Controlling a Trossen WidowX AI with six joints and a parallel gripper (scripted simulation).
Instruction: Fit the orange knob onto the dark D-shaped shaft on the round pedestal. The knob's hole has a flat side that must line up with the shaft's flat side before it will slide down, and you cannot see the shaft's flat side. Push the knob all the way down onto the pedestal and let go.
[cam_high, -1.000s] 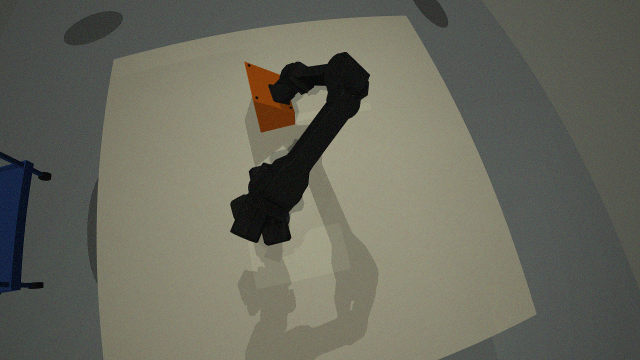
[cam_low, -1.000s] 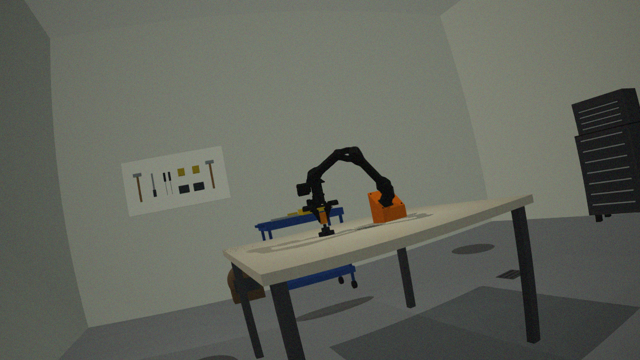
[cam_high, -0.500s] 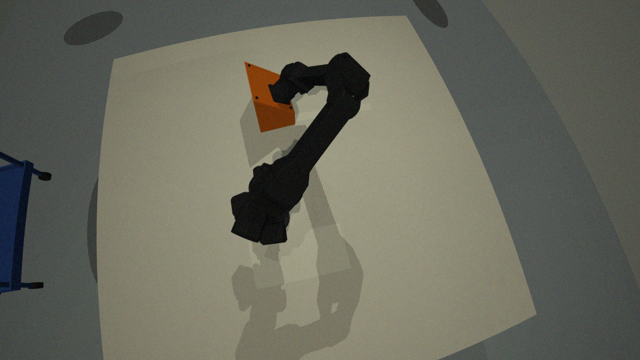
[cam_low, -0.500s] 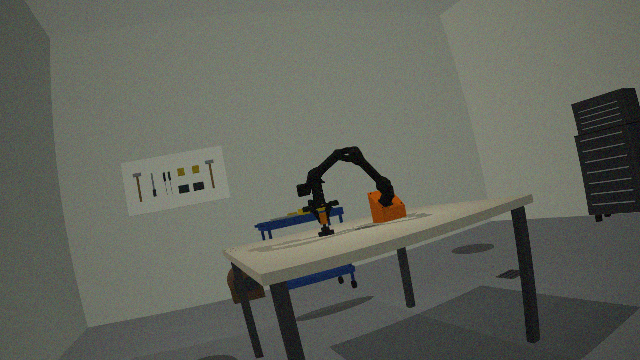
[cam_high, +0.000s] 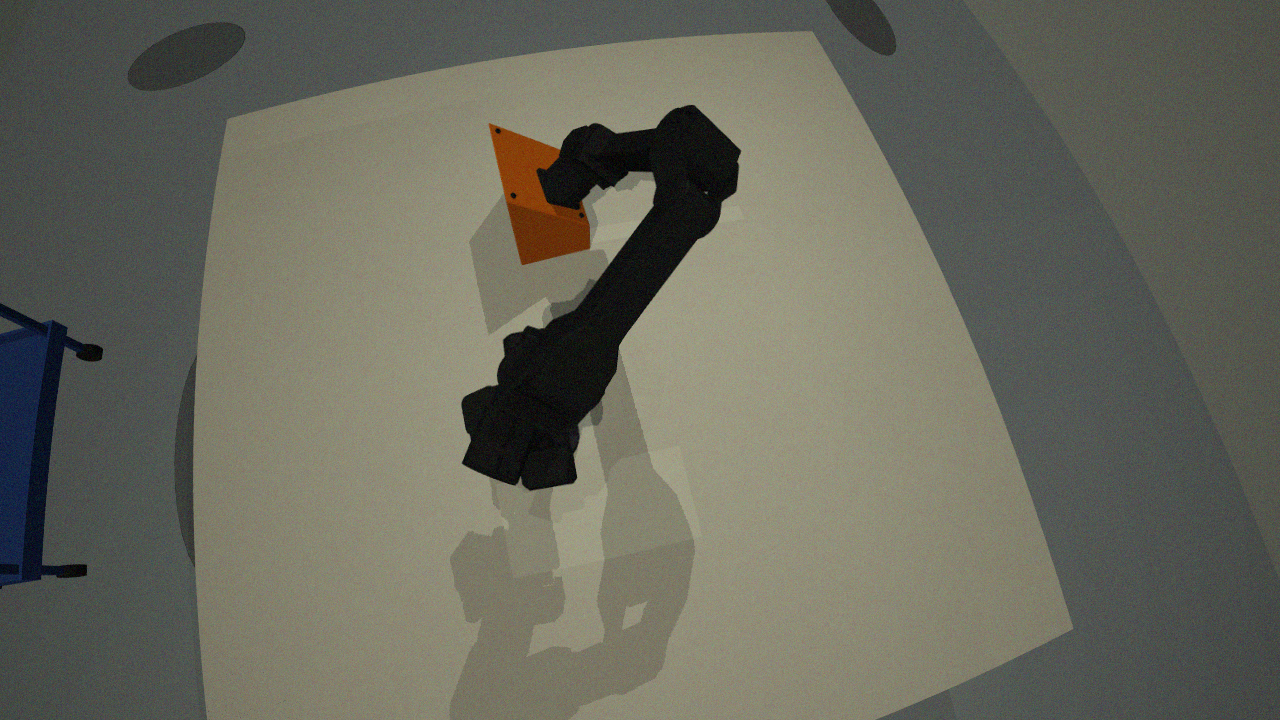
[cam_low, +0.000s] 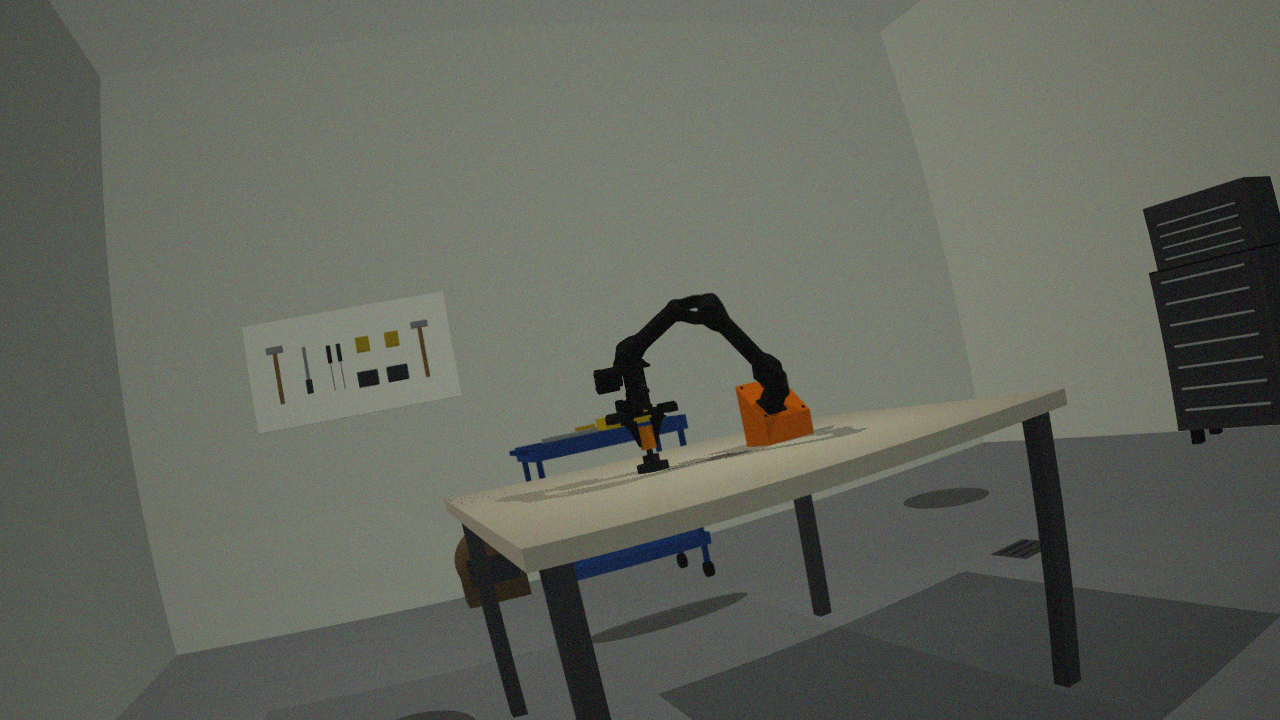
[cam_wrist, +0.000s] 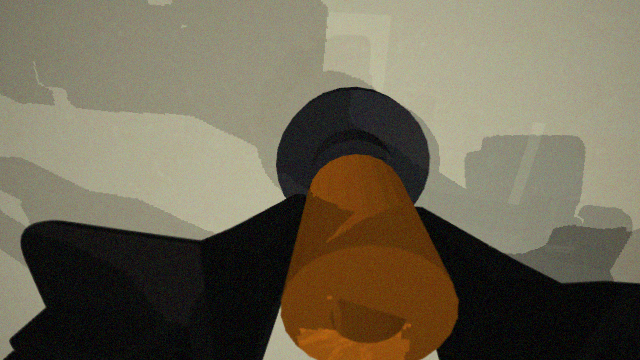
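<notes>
Right now the orange knob is 2 cm above my gripper tip. From my gripper tip the other things lie so: dark round pedestal (4 cm below).
</notes>
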